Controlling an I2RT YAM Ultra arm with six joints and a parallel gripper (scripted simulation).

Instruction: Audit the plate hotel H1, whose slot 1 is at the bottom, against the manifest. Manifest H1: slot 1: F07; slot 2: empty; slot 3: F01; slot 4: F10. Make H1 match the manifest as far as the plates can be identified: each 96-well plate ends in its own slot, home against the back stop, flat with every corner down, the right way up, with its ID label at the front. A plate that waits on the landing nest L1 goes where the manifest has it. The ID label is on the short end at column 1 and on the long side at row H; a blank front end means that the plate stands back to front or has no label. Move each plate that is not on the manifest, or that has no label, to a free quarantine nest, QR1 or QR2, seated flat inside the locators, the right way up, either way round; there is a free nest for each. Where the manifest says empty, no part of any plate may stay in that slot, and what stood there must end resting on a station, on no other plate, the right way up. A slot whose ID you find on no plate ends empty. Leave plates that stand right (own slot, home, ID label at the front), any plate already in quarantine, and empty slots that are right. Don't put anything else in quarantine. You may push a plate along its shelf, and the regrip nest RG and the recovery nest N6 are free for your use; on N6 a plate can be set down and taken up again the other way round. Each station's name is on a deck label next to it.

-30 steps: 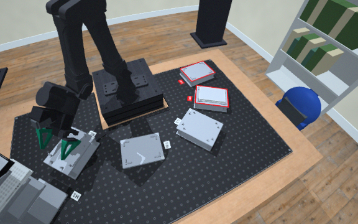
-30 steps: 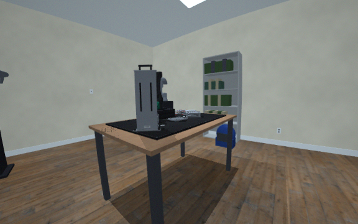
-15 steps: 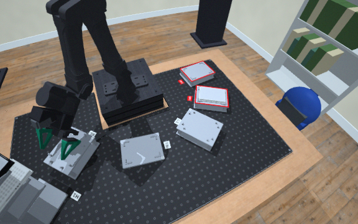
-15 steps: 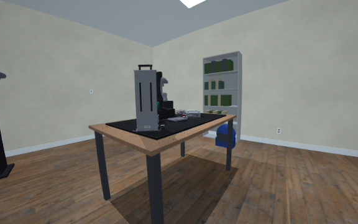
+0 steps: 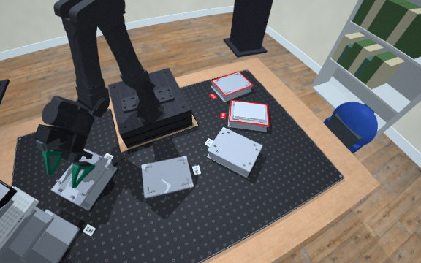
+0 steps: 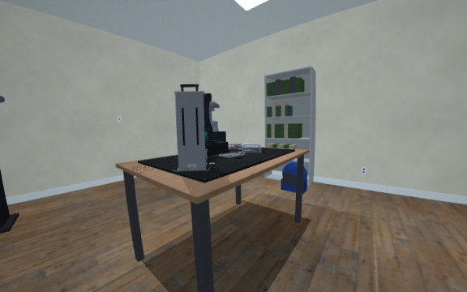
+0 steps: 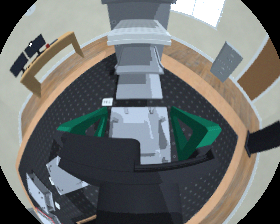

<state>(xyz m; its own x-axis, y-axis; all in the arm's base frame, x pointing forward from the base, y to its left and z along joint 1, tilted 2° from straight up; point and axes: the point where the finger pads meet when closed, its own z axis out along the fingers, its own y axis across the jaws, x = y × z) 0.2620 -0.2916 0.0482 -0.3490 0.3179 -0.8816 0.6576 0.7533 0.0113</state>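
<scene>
The plate hotel H1 is 160 mm ahead of my hand, 140 mm to the right of it and 80 mm above it. The rest, counted from my hand: N6 label (40 mm ahead, 390 mm to the left, 120 mm below); then H1 deck label (130 mm ahead, 20 mm to the left, 120 mm below); then red-framed quarantine nest (310 mm behind, 690 mm to the left, 80 mm below).
</scene>
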